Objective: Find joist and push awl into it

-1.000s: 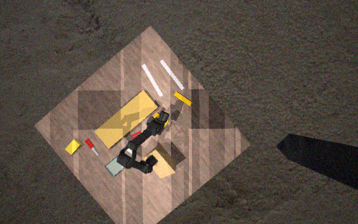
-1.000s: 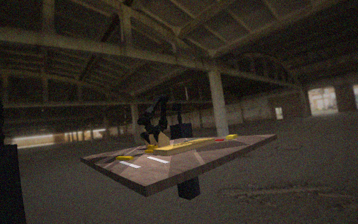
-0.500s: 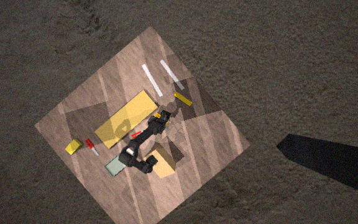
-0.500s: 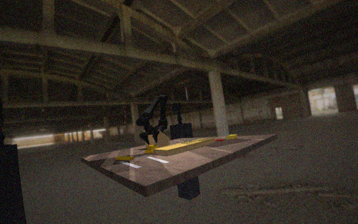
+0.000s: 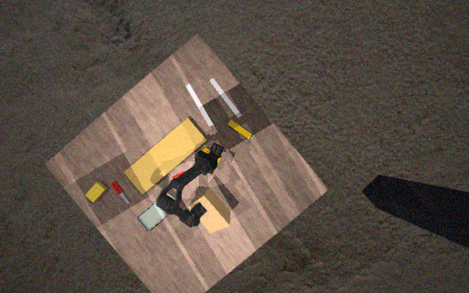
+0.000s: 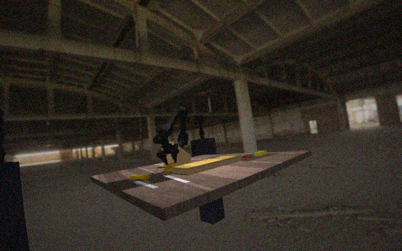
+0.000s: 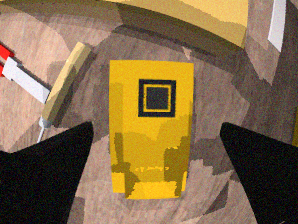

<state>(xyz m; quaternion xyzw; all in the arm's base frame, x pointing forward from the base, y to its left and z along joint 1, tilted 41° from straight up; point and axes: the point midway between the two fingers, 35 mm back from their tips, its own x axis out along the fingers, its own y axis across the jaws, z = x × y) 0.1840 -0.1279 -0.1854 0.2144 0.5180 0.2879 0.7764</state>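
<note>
Now: gripper tip 10 mm above the stud finder. From my gripper tip the other things lie so: yellow bar (250 mm to the right, 40 mm below, 10 mm behind); square indicator (20 mm ahead, 10 mm to the left, 10 mm above); small white piece (360 mm to the left, 40 mm below, 20 mm behind).
</note>
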